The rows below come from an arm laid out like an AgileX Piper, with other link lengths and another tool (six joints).
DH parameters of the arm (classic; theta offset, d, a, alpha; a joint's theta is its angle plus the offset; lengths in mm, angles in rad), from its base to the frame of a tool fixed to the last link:
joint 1: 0 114.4 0 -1.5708
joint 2: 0.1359 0 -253.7 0
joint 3: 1.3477 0 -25.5 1.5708
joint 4: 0 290.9 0 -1.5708
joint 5: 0 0 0 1.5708
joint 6: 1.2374 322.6 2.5 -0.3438
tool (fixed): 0 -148.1 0 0
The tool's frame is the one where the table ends.
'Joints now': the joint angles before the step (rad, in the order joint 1, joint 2, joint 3, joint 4, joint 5, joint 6). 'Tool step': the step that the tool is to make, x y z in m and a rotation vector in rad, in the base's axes. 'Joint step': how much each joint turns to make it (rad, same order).
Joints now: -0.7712, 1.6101, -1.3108, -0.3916, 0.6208, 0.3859
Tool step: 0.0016, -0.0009, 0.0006, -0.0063, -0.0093, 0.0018
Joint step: 0.0000, -0.0002, 0.0012, -0.0021, -0.0120, 0.0045
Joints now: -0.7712, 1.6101, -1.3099, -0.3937, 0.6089, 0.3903
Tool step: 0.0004, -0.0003, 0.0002, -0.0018, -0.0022, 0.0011
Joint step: -0.0002, 0.0000, 0.0002, 0.0001, -0.0033, -0.0002
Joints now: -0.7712, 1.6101, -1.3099, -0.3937, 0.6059, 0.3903
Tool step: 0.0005, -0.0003, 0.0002, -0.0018, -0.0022, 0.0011
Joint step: 0.0000, 0.0003, -0.0002, -0.0001, -0.0032, 0.0001
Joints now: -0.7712, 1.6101, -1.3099, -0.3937, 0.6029, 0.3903
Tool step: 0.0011, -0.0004, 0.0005, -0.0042, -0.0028, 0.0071
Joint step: 0.0000, -0.0003, 0.0003, 0.0038, -0.0072, -0.0076
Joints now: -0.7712, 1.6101, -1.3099, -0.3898, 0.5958, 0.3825
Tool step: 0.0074, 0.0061, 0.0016, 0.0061, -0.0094, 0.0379
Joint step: 0.0128, -0.0053, -0.0004, 0.0443, -0.0067, -0.0469
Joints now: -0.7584, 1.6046, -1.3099, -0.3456, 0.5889, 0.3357
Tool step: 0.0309, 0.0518, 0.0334, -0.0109, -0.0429, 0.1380
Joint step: 0.1344, -0.0940, -0.0003, 0.0512, 0.0495, -0.0405
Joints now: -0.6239, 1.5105, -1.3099, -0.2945, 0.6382, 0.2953
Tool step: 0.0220, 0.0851, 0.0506, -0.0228, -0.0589, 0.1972
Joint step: 0.2168, -0.1529, 0.0002, 0.0185, 0.0921, -0.0111
